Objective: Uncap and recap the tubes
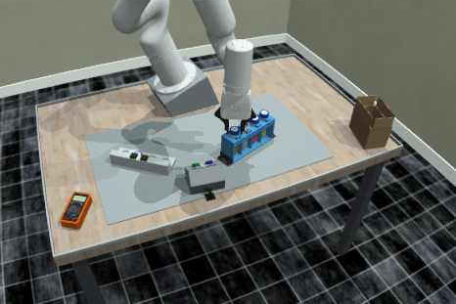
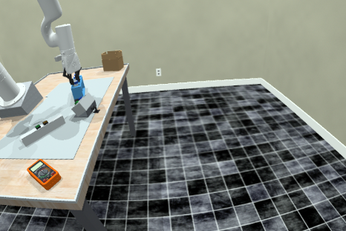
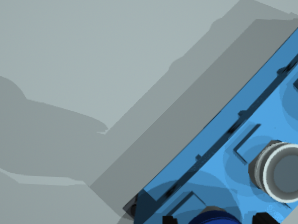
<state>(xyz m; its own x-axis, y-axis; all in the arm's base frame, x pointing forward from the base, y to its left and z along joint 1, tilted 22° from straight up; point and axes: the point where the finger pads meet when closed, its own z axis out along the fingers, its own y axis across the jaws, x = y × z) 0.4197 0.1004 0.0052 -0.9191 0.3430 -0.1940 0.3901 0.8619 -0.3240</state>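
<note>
My gripper is now 1 cm above the blue-and-white cap. From my hand the other things lie so: green key (7 cm ahead, 16 cm to the right, 6 cm below); blue key (7 cm ahead, 12 cm to the right, 6 cm below); key housing (9 cm ahead, 14 cm to the right, 8 cm below).
</note>
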